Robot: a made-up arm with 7 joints.
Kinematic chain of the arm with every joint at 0, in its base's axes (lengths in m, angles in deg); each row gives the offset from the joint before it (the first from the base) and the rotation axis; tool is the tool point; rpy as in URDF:
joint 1: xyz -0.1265 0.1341 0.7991 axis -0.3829 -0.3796 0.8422
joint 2: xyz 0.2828 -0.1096 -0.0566 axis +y
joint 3: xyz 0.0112 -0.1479 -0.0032 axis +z
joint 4: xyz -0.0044 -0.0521 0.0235 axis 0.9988 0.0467 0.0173
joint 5: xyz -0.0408 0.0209 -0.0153 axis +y
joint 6: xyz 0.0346 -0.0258 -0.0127 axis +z
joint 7: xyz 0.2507 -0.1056 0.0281 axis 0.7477 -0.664 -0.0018
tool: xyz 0.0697 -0.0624 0.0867 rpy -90 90 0
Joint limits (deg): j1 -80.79..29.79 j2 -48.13..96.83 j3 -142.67..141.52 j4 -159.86..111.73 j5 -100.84..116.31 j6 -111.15..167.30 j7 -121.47..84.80
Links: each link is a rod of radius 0.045 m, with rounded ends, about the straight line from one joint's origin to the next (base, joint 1, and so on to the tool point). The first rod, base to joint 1, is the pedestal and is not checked.
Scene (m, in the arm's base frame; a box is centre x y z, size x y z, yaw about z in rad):
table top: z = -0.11
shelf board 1: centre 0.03 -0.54 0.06 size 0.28 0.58 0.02 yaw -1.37
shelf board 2: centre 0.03 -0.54 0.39 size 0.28 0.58 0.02 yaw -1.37
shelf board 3: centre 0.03 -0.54 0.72 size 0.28 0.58 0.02 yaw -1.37
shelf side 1: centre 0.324 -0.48 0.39 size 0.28 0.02 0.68 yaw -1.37
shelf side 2: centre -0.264 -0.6 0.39 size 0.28 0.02 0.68 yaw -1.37
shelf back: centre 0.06 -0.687 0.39 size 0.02 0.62 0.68 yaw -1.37
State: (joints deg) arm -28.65 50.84 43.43 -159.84 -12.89 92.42 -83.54
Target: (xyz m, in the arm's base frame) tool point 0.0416 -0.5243 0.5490
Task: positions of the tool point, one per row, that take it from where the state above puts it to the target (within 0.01 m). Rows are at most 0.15 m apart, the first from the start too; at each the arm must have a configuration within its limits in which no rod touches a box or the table.
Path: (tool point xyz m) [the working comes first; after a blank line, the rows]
Joints at the target: -4.80 58.35 19.12 -156.70 -13.65 113.70 -82.31
Straight joint move there: touches shelf board 2.

1: -0.0220 -0.3189 0.2955
2: -0.0208 -0.2961 0.3689
3: -0.0198 -0.2683 0.4559
4: -0.0186 -0.2288 0.5490
5: 0.0136 -0.3409 0.5186
6: 0.0372 -0.4411 0.5188
7: 0.0416 -0.5243 0.5490

